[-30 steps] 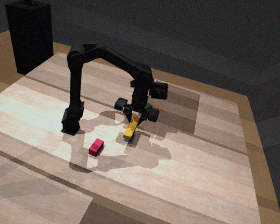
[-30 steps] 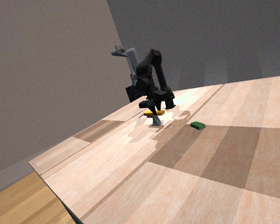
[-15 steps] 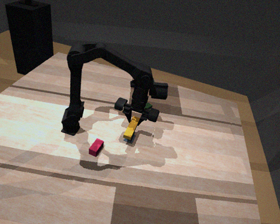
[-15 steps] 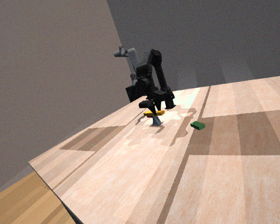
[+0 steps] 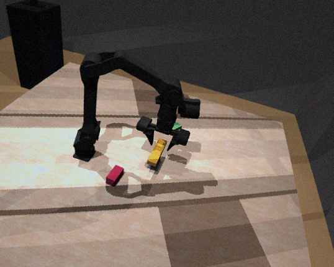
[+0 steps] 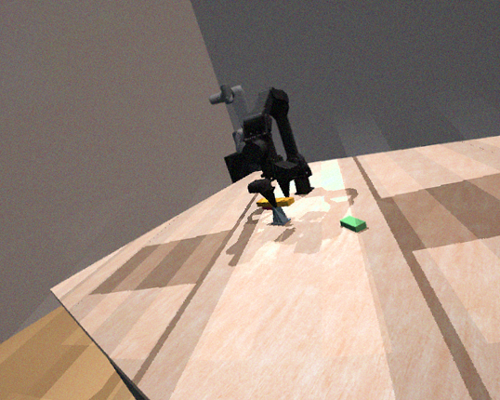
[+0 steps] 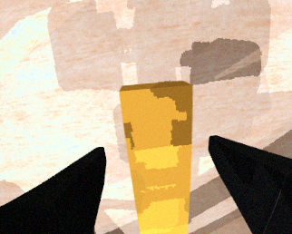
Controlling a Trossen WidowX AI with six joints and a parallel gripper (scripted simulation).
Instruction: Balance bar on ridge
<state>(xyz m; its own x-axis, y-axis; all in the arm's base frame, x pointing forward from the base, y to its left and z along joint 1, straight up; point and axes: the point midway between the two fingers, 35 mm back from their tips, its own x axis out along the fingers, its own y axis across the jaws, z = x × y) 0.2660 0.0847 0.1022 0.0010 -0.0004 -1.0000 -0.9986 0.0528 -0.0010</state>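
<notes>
Right now my gripper tip is 30 mm to the left of the bar. Round my gripper tip: green block 20 mm ahead, 220 mm to the left, 60 mm below; then magenta block 110 mm behind, 150 mm to the right, 50 mm below.
</notes>
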